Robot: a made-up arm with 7 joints.
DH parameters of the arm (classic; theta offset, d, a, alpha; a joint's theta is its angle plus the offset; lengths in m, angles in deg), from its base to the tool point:
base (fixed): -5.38 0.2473 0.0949 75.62
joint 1: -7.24 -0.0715 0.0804 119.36
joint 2: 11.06 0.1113 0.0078 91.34
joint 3: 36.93 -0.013 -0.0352 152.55
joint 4: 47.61 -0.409 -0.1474 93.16
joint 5: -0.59 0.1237 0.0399 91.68
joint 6: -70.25 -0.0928 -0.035 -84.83
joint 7: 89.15 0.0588 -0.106 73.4
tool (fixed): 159.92 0.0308 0 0
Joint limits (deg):
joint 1: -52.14..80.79
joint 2: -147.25..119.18
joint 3: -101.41..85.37
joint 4: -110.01..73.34
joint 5: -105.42..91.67
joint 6: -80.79..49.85
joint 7: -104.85..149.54
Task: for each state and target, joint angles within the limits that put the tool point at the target. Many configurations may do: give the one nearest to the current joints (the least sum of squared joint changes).
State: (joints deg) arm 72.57 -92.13 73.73 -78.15 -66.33 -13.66 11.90
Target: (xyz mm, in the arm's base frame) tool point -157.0 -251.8 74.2
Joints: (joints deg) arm 62.78 -103.69 69.67 -74.26 -73.56 -10.40 2.10
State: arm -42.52 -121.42 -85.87 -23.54 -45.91 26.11 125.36
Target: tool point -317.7 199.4 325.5
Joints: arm -43.71 -147.25 -82.36 -20.33 -63.37 22.05 117.06
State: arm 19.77 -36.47 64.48 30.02 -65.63 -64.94 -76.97
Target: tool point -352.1 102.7 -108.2
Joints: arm 20.66 -62.82 50.25 27.74 -90.76 -61.51 -81.69
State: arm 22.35 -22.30 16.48 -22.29 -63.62 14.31 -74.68
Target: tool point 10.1 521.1 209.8
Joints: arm 7.13 26.88 35.77 -34.14 -64.04 30.57 -74.23
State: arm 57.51 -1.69 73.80 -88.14 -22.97 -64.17 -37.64
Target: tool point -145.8 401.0 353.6
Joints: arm 55.40 0.30 78.72 -89.37 -24.39 -62.53 -37.70
